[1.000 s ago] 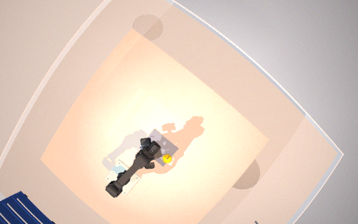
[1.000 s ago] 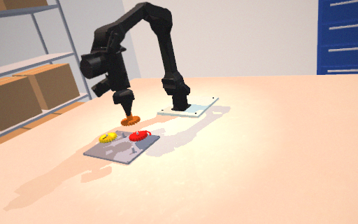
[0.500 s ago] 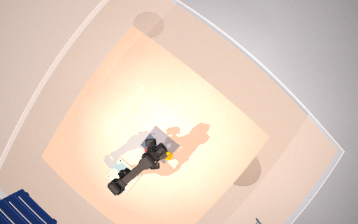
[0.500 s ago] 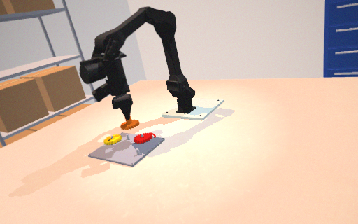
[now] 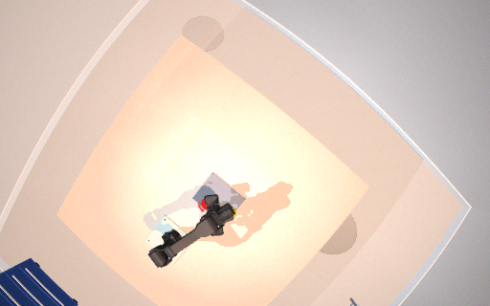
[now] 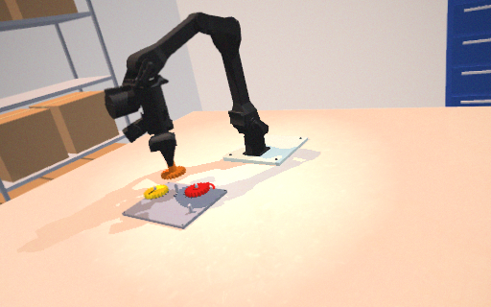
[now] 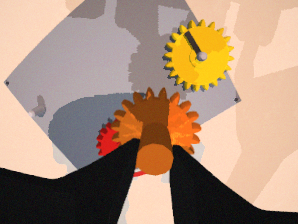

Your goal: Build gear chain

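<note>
Right now the yellow gear is 70 mm below my gripper tip, 60 mm to the right of it and 20 mm ahead of it. Also, from my gripper tip: orange gear 10 mm below; then red arrow 80 mm below, 70 mm to the left, 50 mm behind; then red gear 70 mm below, 50 mm to the left, 20 mm behind.
</note>
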